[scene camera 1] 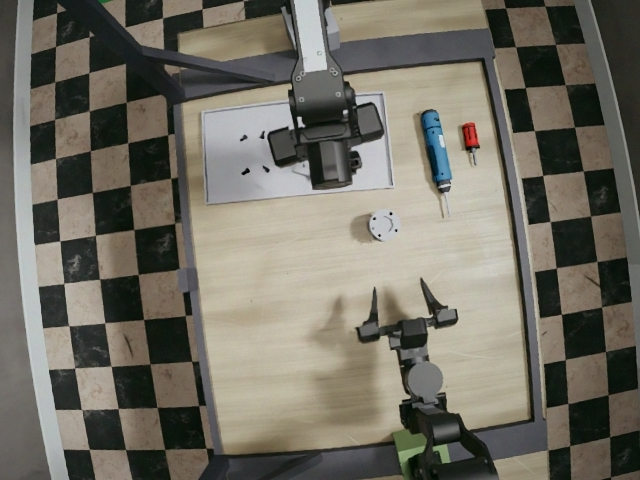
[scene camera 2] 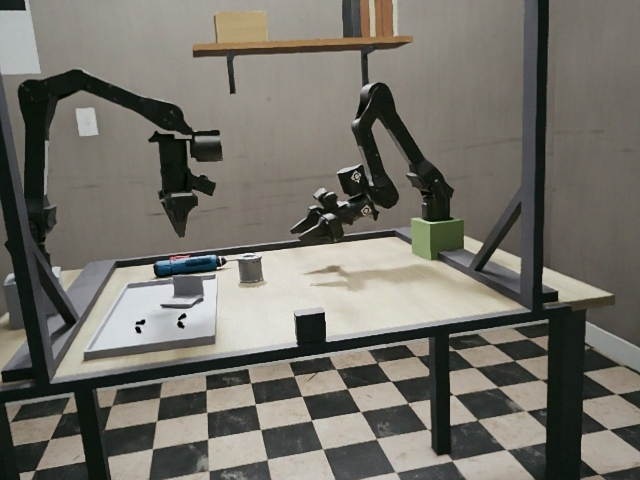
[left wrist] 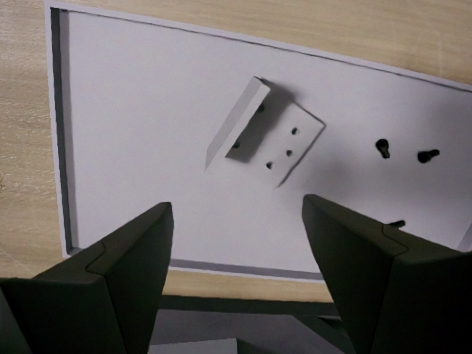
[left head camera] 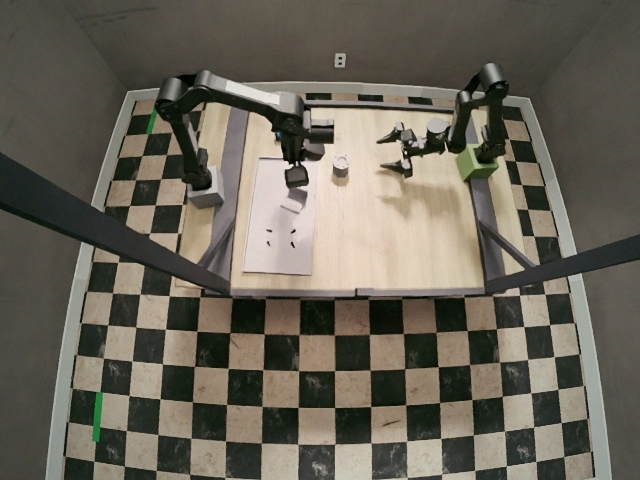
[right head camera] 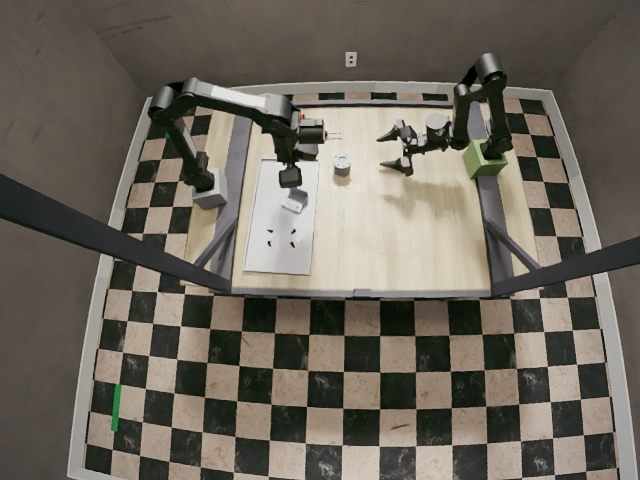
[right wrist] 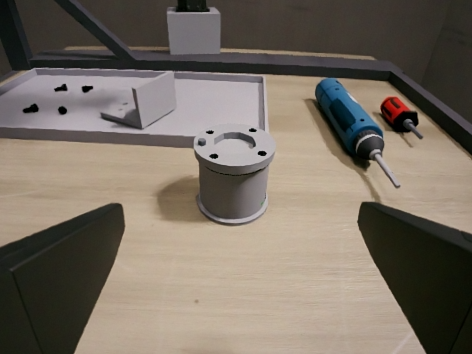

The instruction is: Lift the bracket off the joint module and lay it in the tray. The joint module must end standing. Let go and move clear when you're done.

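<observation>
The light grey L-shaped bracket (left head camera: 292,205) (right head camera: 293,204) (scene camera 2: 187,286) (left wrist: 305,125) (right wrist: 156,99) rests in the tray (right head camera: 279,260) (scene camera 1: 222,180) (scene camera 2: 118,328) (left wrist: 125,100), one plate flat and the other upright. The grey joint module (left head camera: 340,166) (right head camera: 341,165) (scene camera 1: 384,225) (scene camera 2: 250,268) (right wrist: 234,190) stands upright on the table beside the tray, its holed top bare. My left gripper (scene camera 2: 179,235) (left wrist: 238,209) is open and empty, well above the tray and apart from the bracket. My right gripper (left head camera: 379,153) (scene camera 1: 398,284) (right wrist: 243,214) is open and empty, clear of the module. The left arm hides most of the bracket in scene camera 1.
Several black screws (scene camera 1: 245,171) (scene camera 2: 181,321) (left wrist: 383,147) lie in the tray. A blue power screwdriver (scene camera 1: 436,147) (scene camera 2: 187,265) (right wrist: 345,112) and a red screwdriver (scene camera 1: 470,135) (right wrist: 397,112) lie past the tray's end. A dark block (scene camera 2: 310,326) sits at the table's front edge.
</observation>
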